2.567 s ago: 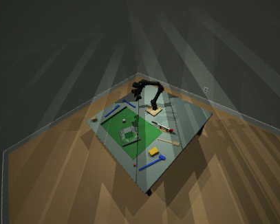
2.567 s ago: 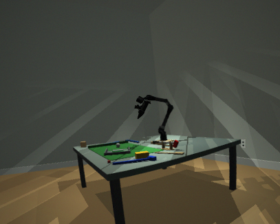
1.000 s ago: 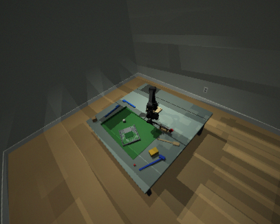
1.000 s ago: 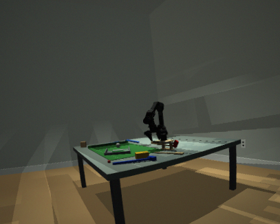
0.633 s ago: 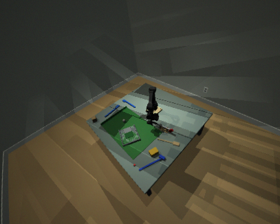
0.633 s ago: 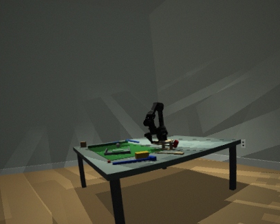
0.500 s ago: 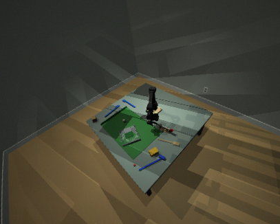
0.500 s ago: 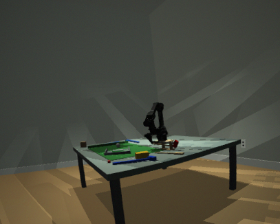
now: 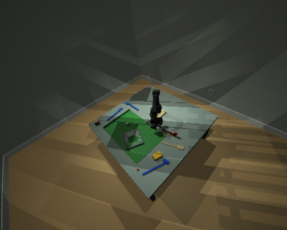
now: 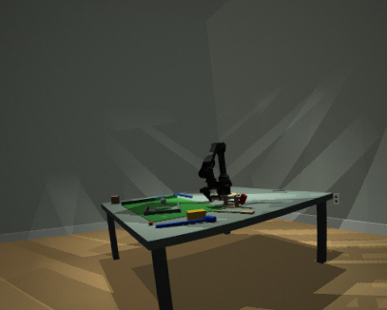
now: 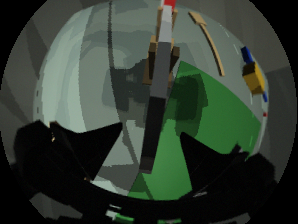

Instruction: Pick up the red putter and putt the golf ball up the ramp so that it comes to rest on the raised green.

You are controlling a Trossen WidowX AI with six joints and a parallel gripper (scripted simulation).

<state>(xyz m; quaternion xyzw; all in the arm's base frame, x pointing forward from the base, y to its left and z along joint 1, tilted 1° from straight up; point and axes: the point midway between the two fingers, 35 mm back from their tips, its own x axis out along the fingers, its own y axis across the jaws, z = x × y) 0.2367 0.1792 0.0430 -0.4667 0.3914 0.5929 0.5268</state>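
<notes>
My gripper tip is 110 mm to the right of the red putter, 30 mm below it and 20 mm past it. Also, from my gripper tip: white golf ball 380 mm to the right, 210 mm ahead, 10 mm below; yellow block 300 mm ahead, 230 mm to the left, 10 mm below; blue hammer-like tool 390 mm ahead, 290 mm to the left, 20 mm below.
</notes>
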